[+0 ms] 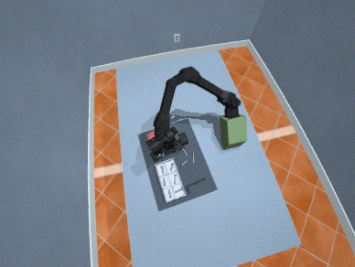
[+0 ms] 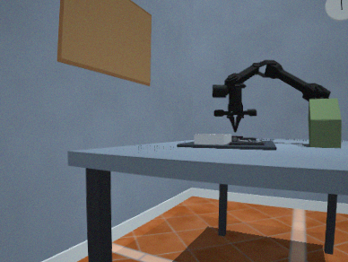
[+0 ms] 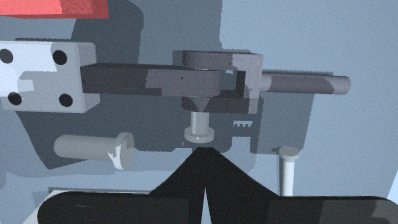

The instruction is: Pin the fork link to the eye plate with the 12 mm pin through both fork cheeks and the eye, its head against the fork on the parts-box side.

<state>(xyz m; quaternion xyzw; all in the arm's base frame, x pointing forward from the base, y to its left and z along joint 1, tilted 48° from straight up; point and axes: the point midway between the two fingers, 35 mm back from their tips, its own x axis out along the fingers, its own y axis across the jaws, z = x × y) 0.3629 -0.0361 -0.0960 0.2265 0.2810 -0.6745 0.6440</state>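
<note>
My hand is 2 cm short of the eye plate, 3 cm to the left of it and 6 cm above it. The rest, counted from my hand: thick headed pin: 7 cm ahead, 2 cm to the left, 7 cm below; then dark mat: 7 cm to the left, 8 cm below; then thin headed pin: 7 cm behind, 4 cm to the left, 7 cm below.
</note>
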